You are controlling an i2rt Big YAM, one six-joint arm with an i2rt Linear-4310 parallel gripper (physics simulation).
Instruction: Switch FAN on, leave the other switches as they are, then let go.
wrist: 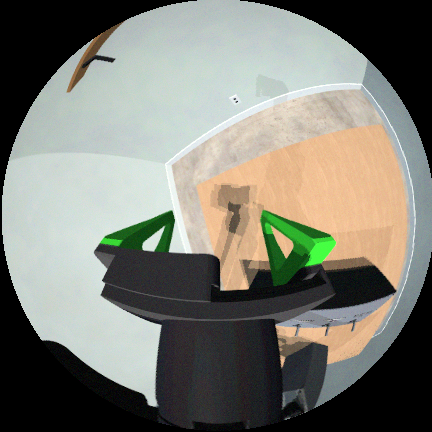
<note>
I see my gripper (pixel 217 214) and a grey switch panel (pixel 358 292).
</note>
